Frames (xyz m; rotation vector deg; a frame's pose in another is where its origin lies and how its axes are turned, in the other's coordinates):
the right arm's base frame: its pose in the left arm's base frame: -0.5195 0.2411 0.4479 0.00 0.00 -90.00
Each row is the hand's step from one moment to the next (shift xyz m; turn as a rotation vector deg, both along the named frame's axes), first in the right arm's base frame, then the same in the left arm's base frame.
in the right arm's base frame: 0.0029 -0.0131 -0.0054 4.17 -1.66 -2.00
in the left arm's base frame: -0.0131 -0.0029 -0.0054 -1.66 -4.17 -2.00
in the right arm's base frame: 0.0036 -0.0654 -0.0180 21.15 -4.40 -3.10
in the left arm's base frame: -0.0654 -0.0036 -0.0180 -4.40 -21.15 -3.10
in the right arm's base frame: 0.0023 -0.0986 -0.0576 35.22 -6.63 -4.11
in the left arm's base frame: -0.0986 -0.0023 -0.0576 -6.63 -35.22 -4.11
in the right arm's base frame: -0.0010 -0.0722 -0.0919 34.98 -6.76 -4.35
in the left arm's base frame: -0.0722 0.0010 -0.0919 -6.76 -34.98 -4.35
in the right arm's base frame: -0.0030 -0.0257 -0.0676 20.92 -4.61 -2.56
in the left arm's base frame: -0.0257 0.0030 -0.0676 -4.61 -20.92 -2.56
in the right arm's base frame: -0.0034 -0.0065 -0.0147 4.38 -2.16 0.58
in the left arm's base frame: -0.0065 0.0034 -0.0147 -2.16 -4.38 0.58
